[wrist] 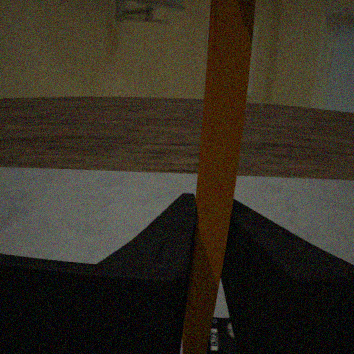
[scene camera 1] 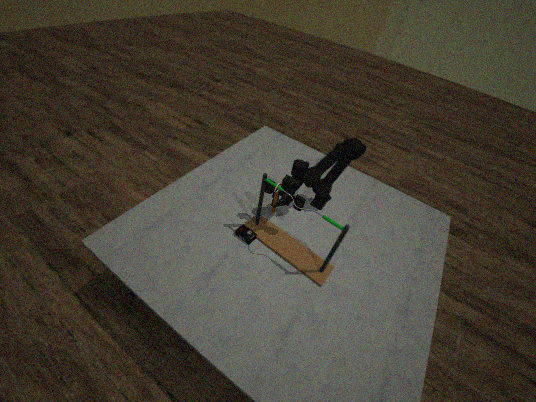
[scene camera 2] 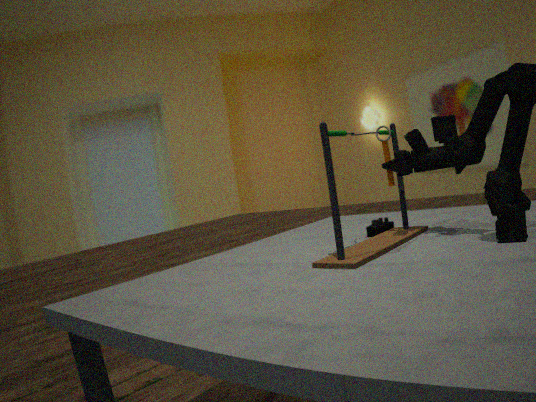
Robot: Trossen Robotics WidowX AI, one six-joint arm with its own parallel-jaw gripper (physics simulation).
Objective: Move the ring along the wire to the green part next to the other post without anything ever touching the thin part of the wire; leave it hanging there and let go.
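Places are measured from the arm's base along level axes (x ahead, y left, z up), in centimetres.
Where they show: gripper, fingertip midpoint: (wrist: 202,206) (scene camera 1: 272,205) (scene camera 2: 382,166); arm's base, link origin: (scene camera 1: 317,204) (scene camera 2: 513,239).
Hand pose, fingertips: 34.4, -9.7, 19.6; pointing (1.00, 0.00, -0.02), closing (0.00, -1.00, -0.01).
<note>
Each offset is from my fingertips to the top centre of the thing, as dx, dy, dz. "*": to the spot under its first point. Level surfaces: height alone.
The ring {-1.6, +0.0, +10.8} (scene camera 1: 278,184) (scene camera 2: 383,140) hangs around the green part {* -1.5, -3.5, +9.2} (scene camera 1: 270,182) beside the post {-2.0, -6.5, +11.5} (scene camera 1: 260,202) (scene camera 2: 402,192) near the black box. Whether it touches that part is too small to tell. Its orange handle {* -1.1, +0.2, +2.9} (scene camera 1: 275,199) (scene camera 2: 390,176) (wrist: 222,125) points down, slightly tilted in the wrist view. My gripper (scene camera 2: 388,165) (wrist: 202,206) is shut on the handle, below the ring. The thin wire {* +0.1, +14.9, +9.0} (scene camera 1: 312,208) (scene camera 2: 367,133) runs, bent, to the other green part (scene camera 1: 333,222) (scene camera 2: 337,133) at the other post {* +1.3, +28.3, -0.8} (scene camera 1: 335,248) (scene camera 2: 332,190). The ring is out of the wrist view.
Both posts stand on a wooden base board {-0.7, +10.8, -18.4} (scene camera 1: 295,248) (scene camera 2: 372,247) on the pale table {dz -19.6} (scene camera 1: 200,290) (scene camera 2: 225,300). A black box {+6.0, -6.6, -15.1} (scene camera 1: 245,234) (scene camera 2: 379,227) with a thin cable lies beside the board. My arm reaches in from the side opposite the box.
</note>
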